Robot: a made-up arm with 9 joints. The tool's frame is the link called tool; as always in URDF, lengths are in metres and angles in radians. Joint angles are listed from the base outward.
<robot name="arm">
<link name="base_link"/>
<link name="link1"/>
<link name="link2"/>
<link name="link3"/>
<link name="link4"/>
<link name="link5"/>
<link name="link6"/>
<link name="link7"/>
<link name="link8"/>
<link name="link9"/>
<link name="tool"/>
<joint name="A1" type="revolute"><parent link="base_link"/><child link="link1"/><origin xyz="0 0 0.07"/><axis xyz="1 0 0"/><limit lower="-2.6" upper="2.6"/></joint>
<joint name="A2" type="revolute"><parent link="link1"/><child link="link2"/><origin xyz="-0.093 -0.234 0.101"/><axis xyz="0 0 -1"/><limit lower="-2.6" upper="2.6"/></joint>
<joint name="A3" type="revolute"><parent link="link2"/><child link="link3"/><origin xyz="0.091 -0.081 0.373"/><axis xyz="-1 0 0"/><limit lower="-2.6" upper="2.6"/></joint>
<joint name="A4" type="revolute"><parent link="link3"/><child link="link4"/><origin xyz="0.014 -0.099 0.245"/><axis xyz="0 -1 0"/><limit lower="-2.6" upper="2.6"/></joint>
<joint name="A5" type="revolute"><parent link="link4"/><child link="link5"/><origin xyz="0.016 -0.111 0.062"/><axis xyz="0 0 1"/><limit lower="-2.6" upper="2.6"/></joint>
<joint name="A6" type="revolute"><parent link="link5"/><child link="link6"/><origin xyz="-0.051 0.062 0.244"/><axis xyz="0 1 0"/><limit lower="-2.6" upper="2.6"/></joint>
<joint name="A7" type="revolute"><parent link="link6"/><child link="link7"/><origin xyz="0.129 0.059 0.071"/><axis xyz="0 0 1"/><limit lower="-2.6" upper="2.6"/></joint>
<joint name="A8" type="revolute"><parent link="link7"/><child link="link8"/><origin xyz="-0.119 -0.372 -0.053"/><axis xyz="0 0 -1"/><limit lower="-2.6" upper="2.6"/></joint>
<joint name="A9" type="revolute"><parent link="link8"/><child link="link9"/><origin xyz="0.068 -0.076 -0.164"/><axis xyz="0 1 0"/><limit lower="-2.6" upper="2.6"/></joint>
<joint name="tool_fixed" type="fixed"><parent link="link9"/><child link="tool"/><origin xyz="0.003 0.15 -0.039"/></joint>
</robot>
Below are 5 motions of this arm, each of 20 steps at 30 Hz.
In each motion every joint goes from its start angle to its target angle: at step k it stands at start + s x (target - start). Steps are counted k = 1, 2, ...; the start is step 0. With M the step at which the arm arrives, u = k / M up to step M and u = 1 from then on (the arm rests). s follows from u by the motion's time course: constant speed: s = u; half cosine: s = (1 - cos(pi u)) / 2; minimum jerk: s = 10 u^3 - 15 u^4 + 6 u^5.
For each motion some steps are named. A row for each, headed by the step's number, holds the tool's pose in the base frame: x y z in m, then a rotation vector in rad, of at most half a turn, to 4 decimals.
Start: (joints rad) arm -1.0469 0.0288 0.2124 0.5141 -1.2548 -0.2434 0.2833 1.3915 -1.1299
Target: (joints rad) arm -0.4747 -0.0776 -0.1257 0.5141 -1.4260 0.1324 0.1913 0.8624 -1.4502
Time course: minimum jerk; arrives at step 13
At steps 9, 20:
9: -0.2348 -0.2545 1.0645 -1.1717 -1.5632 -1.8387
20: -0.2194 -0.3557 1.0023 -1.1042 -1.3846 -1.8340

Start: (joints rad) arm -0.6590 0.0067 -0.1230 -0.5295 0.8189 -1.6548 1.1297 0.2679 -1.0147
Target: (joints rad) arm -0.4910 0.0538 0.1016 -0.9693 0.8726 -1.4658 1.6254 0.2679 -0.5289
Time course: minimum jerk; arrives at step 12
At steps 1, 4, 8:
1: 0.4576 0.3262 1.4507 0.6634 -1.8055 1.5001
4: 0.5041 0.3239 1.4059 0.5888 -1.6066 1.5555
8: 0.6104 0.2911 1.2467 0.4362 -1.0670 1.6783

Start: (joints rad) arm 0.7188 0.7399 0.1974 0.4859 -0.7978 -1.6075 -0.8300 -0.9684 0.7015
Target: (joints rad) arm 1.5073 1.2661 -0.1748 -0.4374 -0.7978 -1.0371 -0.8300 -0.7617 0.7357
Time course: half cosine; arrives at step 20
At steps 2, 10, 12, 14, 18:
2: -0.1571 -1.0354 0.3857 -0.4199 -0.5371 -1.5515
10: -0.2561 -0.9768 -0.0842 0.2373 0.5363 -1.6566
12: -0.2891 -0.9139 -0.1982 0.4602 0.8866 -1.6292
14: -0.3166 -0.8491 -0.2825 0.6588 1.2032 -1.5744
18: -0.3480 -0.7610 -0.3693 0.9086 1.6153 -1.4553

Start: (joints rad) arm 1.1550 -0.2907 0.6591 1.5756 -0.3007 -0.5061 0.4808 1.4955 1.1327
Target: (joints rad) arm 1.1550 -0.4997 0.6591 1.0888 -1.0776 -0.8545 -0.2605 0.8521 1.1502
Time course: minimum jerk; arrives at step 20
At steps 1, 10, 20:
1: -0.2099 -1.2582 0.0679 1.9071 -0.9677 -0.0157
10: -0.1171 -1.1545 -0.0529 2.2998 -0.8473 -0.2205
20: -0.0928 -1.0060 -0.0393 2.5594 -0.7443 -0.5940

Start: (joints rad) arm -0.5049 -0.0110 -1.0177 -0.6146 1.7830 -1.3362 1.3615 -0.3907 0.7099
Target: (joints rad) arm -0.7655 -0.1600 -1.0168 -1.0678 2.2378 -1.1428 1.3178 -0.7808 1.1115
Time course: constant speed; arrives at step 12
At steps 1, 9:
1: 0.4207 -0.3660 1.2949 0.1394 -2.0478 1.6477
9: 0.5406 -0.0326 1.1951 0.2979 -2.0031 1.7126

